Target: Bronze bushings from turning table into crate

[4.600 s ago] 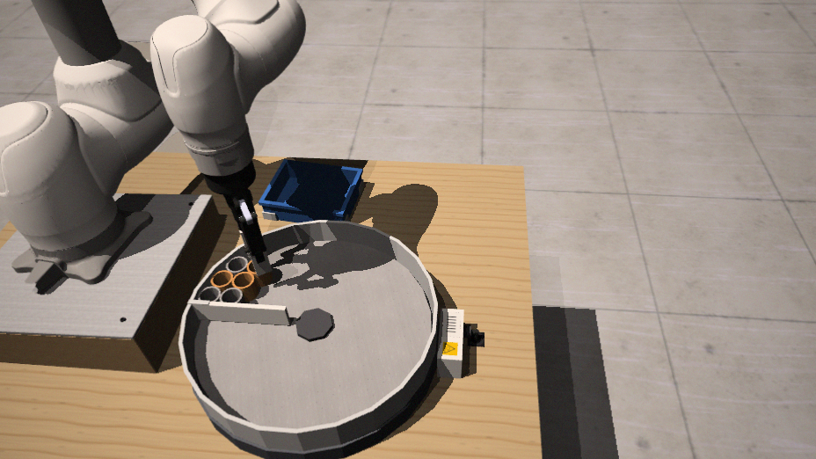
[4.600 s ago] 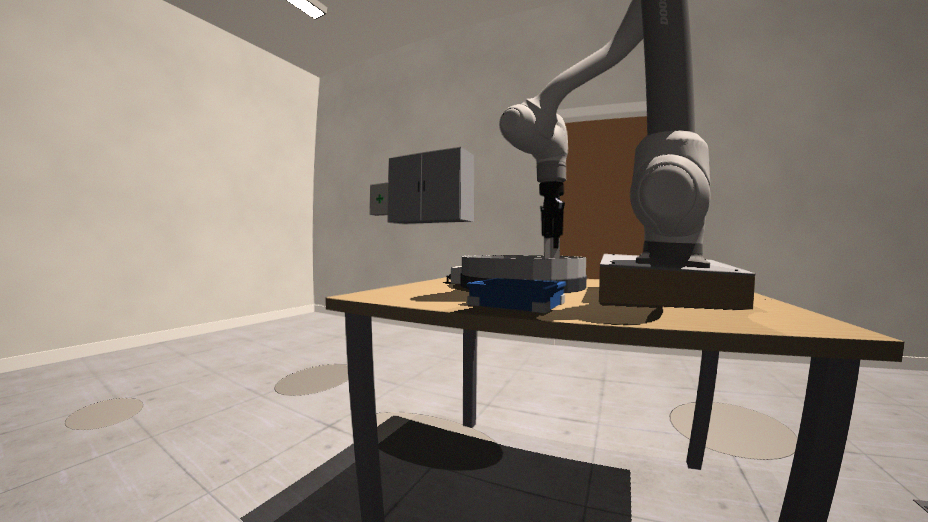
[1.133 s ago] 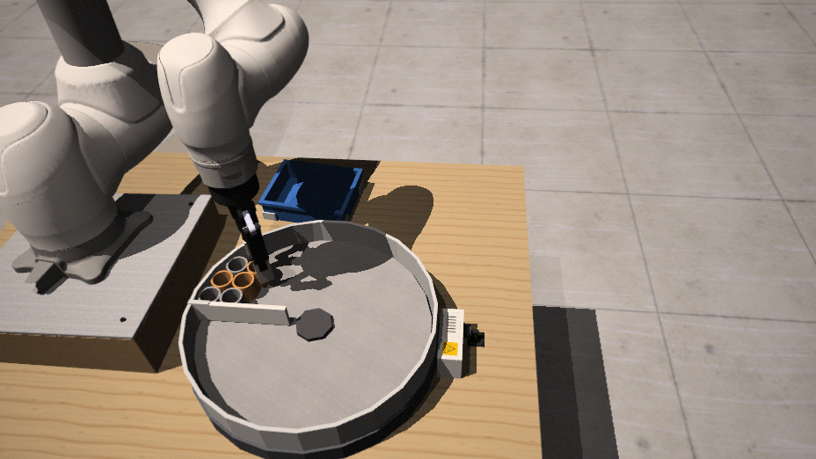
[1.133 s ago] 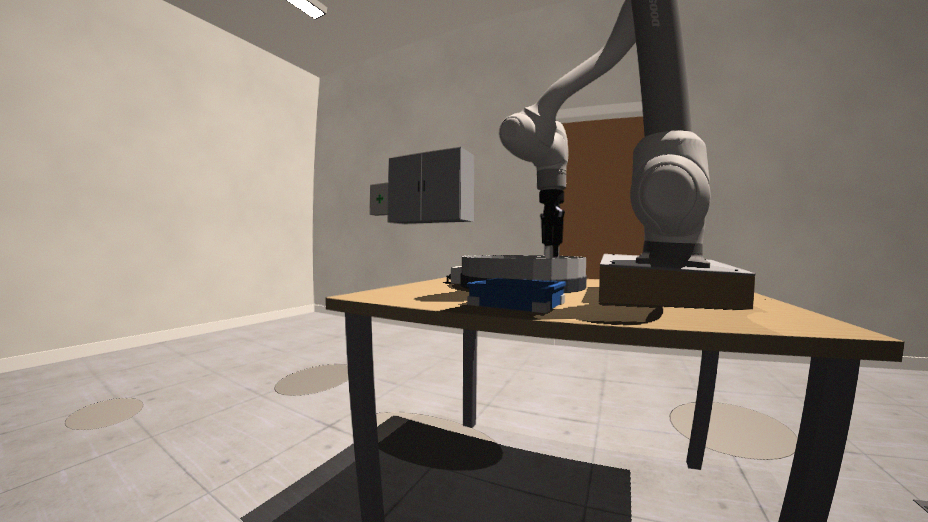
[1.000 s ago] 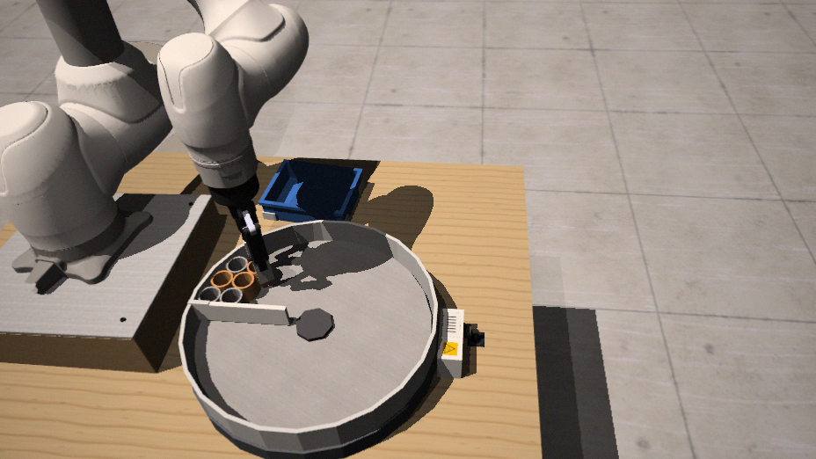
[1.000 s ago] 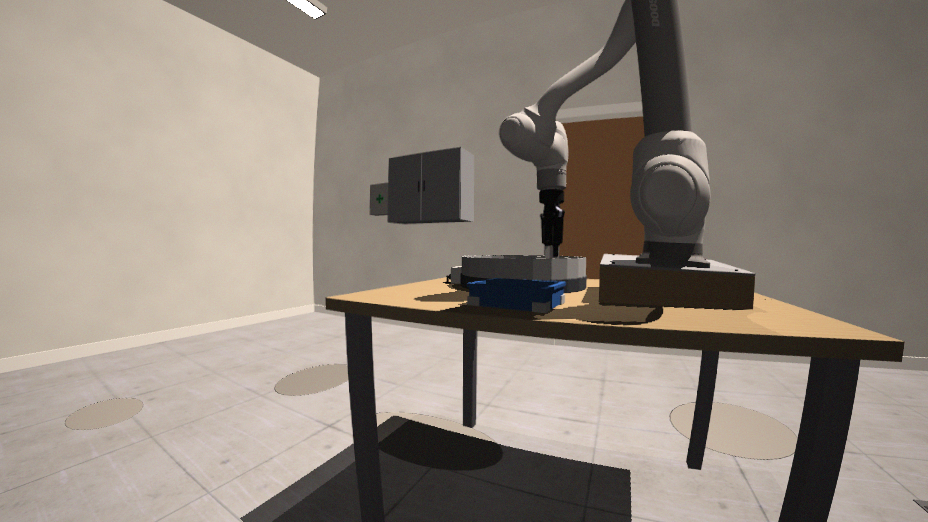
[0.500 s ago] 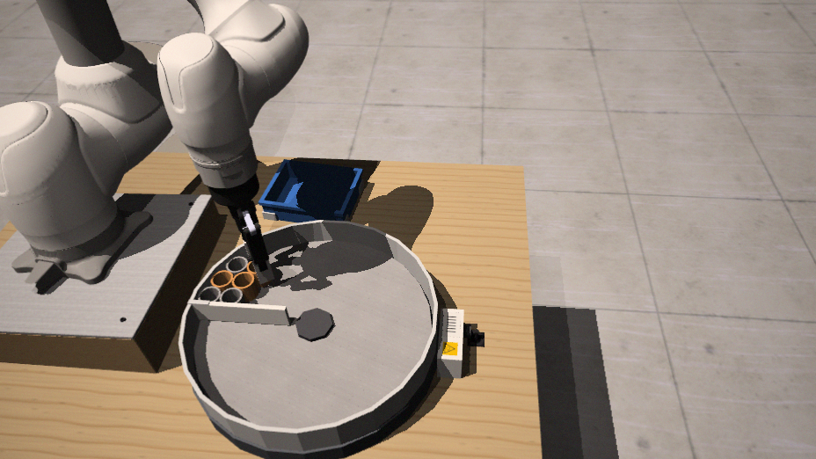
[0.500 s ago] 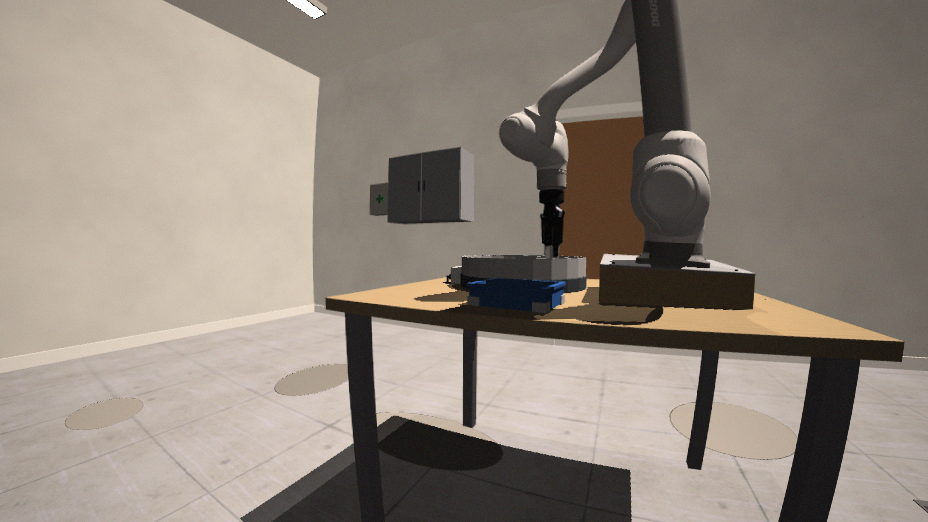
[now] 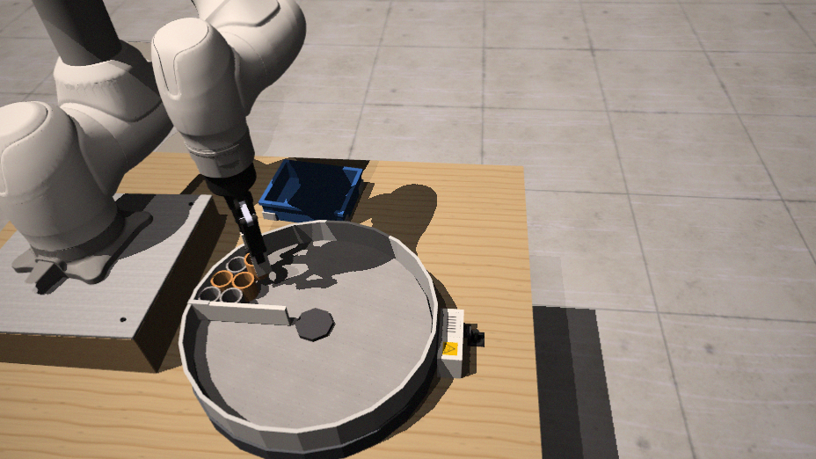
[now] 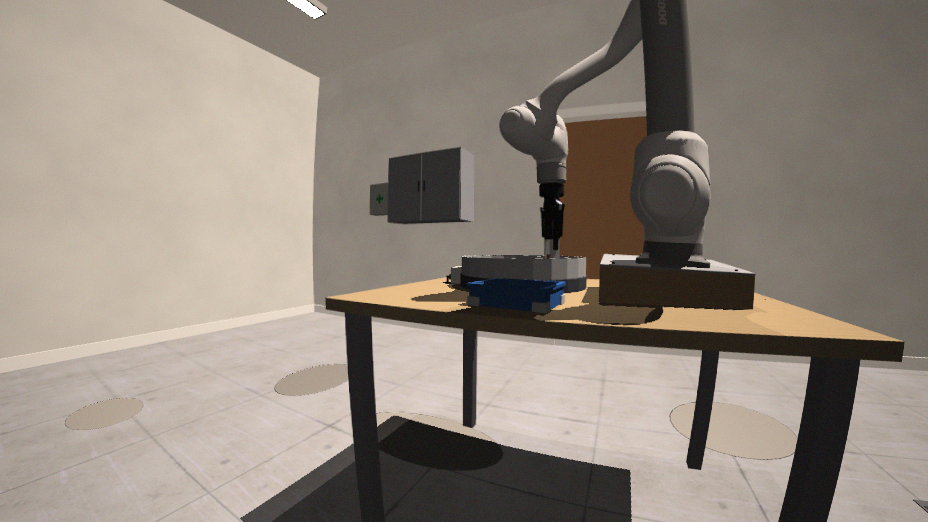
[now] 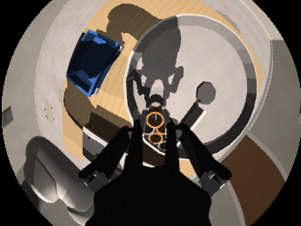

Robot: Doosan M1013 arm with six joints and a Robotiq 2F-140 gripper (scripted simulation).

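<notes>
My gripper is now 1 cm past the blue crate, 27 cm to the right of it and 10 cm above it. Also, from my hand: round grey turning table 13 cm ahead, 8 cm to the right, 7 cm below.
</notes>
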